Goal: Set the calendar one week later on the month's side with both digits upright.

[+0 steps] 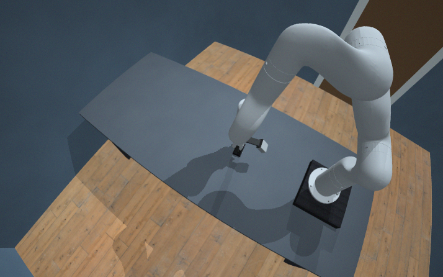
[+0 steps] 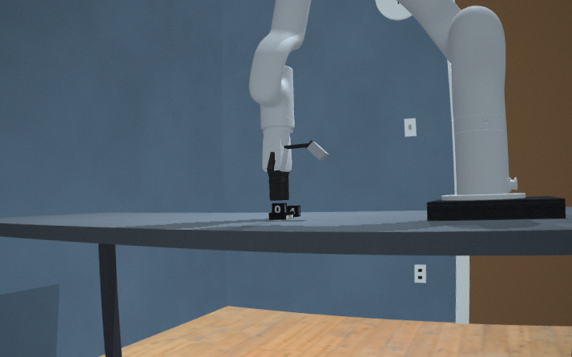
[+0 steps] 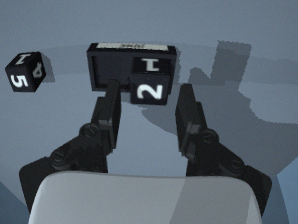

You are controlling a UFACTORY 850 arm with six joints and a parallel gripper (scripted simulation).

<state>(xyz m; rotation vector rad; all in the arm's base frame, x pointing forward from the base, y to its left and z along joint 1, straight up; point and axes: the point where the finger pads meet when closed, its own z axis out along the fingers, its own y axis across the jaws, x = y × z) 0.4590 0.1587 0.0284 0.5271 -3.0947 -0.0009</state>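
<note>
Right now my hand is 40 mm above the calendar cube. From my hand the other things lie so: black tray (60 mm below, 20 mm to the right, 10 mm ahead).
</note>
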